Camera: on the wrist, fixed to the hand. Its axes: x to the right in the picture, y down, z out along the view.
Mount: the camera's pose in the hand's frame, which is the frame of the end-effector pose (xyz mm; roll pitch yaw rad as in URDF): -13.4 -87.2 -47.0 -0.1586 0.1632 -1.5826
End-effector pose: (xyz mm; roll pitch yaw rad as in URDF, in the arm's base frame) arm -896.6 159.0 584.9 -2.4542 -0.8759 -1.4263
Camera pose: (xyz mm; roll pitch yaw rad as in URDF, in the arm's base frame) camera -870.8 242.6 633.3 1.9138 -0.4919 0.8699
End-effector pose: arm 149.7 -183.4 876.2 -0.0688 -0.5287 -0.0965
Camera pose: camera 150.0 -274.1 834.1 0.3731 0.0874 -1.6297
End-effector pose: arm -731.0 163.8 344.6 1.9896 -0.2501 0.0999
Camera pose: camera -736.8 242.0 282.6 2.5646 0.9479 1.3291
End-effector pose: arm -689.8 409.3 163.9 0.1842 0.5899 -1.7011
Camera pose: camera -760.3 464.7 119.7 -0.7781 0.2801 2.8026
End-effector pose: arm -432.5 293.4 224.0 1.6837 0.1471 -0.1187
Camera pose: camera -450.8 352.5 145.5 -2.7693 1.2531 1.9622
